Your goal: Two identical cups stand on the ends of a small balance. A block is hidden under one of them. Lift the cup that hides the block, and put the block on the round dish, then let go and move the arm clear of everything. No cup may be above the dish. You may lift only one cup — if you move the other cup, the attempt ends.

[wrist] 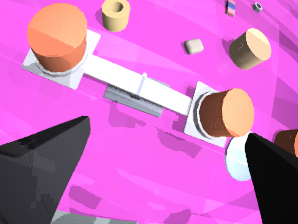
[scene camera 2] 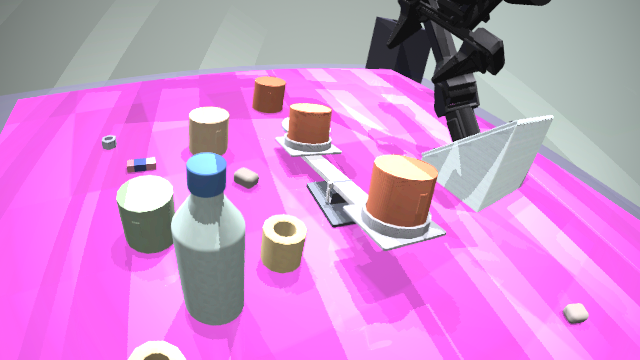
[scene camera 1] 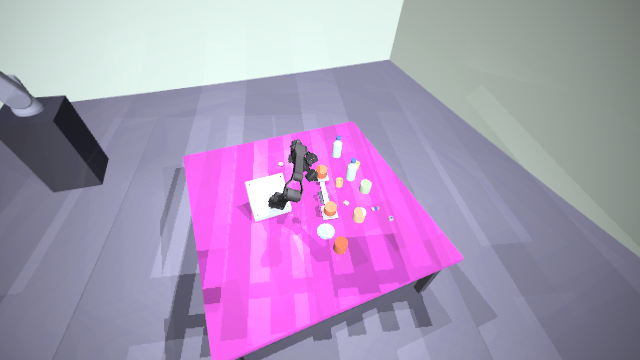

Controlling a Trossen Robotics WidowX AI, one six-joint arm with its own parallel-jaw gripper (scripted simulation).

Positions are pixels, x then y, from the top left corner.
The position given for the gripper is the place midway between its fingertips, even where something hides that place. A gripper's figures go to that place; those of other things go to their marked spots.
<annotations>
The gripper (wrist: 170, 133): 10 cm from the lens. A tan cup (wrist: 251, 48): 38 cm from the lens. A round dish (wrist: 235, 157): 38 cm from the lens.
</annotations>
